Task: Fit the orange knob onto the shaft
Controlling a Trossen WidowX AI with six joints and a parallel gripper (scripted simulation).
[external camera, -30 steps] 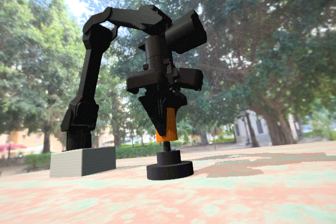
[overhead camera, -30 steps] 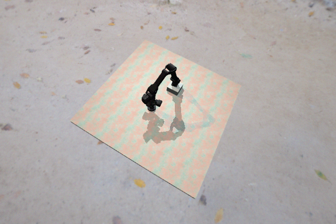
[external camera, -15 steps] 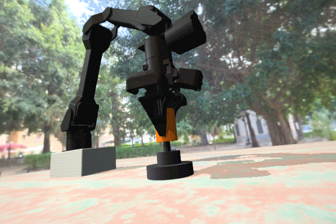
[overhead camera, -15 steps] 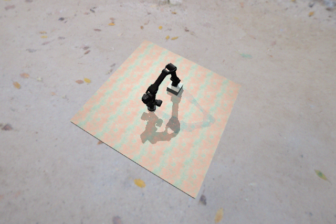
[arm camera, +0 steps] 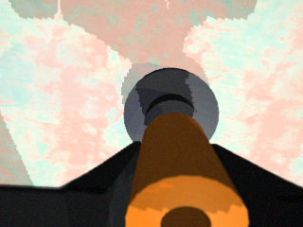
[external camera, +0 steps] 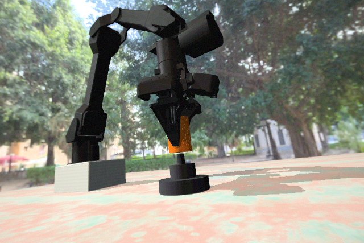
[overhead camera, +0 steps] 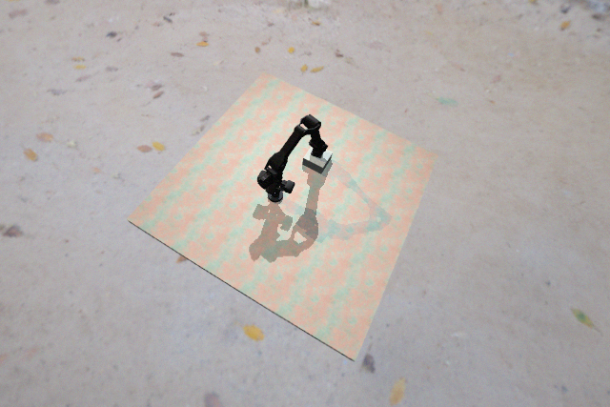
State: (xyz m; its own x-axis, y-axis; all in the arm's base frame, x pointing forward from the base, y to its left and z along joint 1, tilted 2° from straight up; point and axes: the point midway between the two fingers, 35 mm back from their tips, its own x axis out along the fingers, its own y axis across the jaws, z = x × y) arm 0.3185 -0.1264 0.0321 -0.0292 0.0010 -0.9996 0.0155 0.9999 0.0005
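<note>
The orange knob lies 20 mm above my gripper tip. From my gripper tip the other things lie so: round pedestal (40 mm below).
</note>
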